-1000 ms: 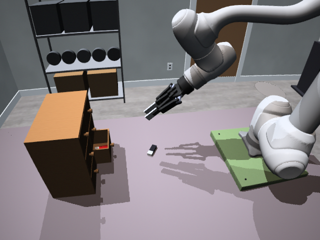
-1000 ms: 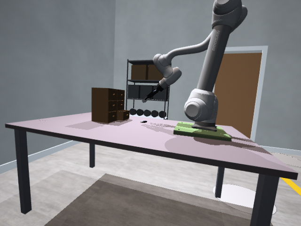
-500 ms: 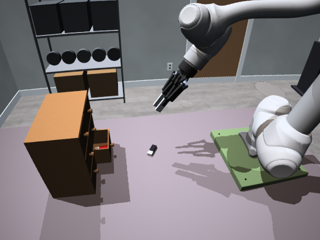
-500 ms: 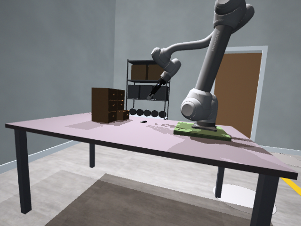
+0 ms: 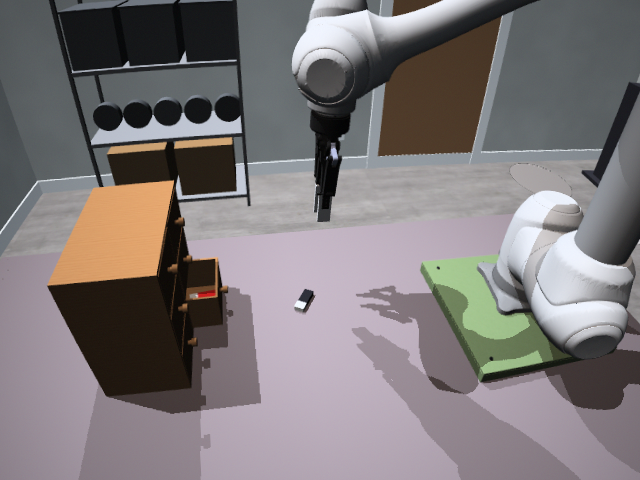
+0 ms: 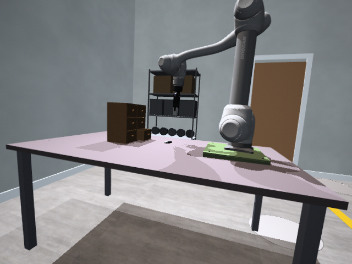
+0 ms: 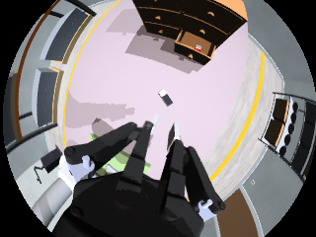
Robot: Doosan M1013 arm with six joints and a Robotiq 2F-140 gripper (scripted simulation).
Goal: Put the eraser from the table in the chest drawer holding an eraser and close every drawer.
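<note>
My hand is 260 mm above the black-and-white eraser, 40 mm to the right of it and 40 mm short of it. Round my hand: white eraser 290 mm ahead, 250 mm below, 30 mm to the left.
</note>
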